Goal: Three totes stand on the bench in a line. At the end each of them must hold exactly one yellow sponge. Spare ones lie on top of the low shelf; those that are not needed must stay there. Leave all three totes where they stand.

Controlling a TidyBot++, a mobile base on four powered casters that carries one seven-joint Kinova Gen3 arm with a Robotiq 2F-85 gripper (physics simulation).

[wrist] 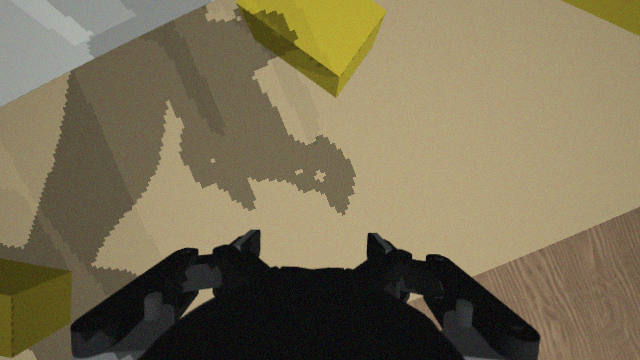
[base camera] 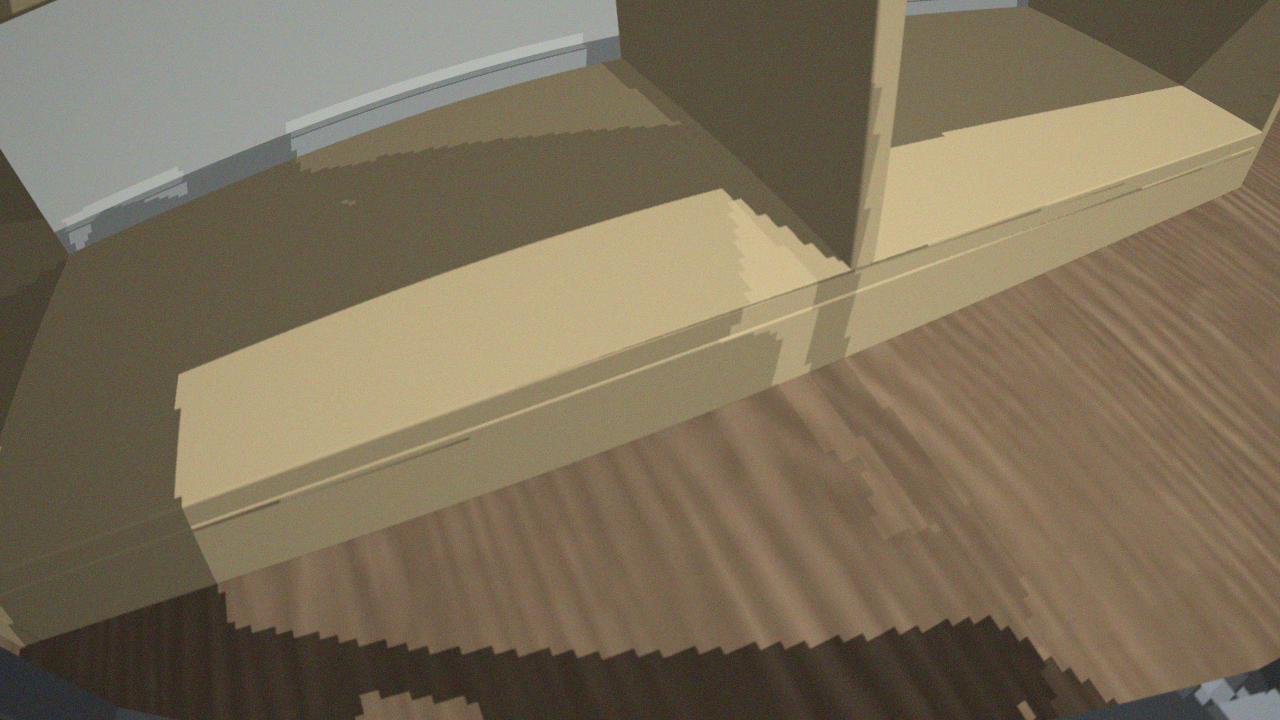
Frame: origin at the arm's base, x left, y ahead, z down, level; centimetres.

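Seen in the pictures: gripper, fingertip midpoint: (wrist: 313, 243).
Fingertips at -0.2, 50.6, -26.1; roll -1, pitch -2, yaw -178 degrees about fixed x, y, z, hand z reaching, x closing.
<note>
A point is followed by its place in that frame, as x, y, z.
In the wrist view three yellow sponges show on top of the low shelf (wrist: 475, 125) {-16.3, 61.0, -21.4}. One sponge (wrist: 330, 35) {-1.4, 66.8, -25.9} is at the top middle, partly in shadow. Another sponge (wrist: 37, 310) {27.7, 42.3, -24.1} is cut off at the lower left edge. Part of a third sponge (wrist: 612, 12) {-29.1, 72.0, -22.1} shows at the top right corner. My gripper (wrist: 313, 243) {-0.2, 50.6, -26.1} is open and empty above the shelf top, between the lower left sponge and the top middle one, touching neither as far as I can tell. The low shelf (base camera: 877, 134) {-11.4, 42.8, 22.6} also shows in the base view with its open compartments. The totes and the bench do not show.
A pale wall (base camera: 313, 53) {31.1, 69.4, 23.8} (wrist: 35, 50) {30.8, 69.5, -20.9} stands behind the shelf. The wooden floor (base camera: 1029, 402) {-24.3, 38.0, 39.7} (wrist: 565, 285) {-106.9, 6.3, 39.7} runs along the shelf's front edge. An upright divider splits the shelf's compartments. Dark parts of the base show at the bottom corners of the base view.
</note>
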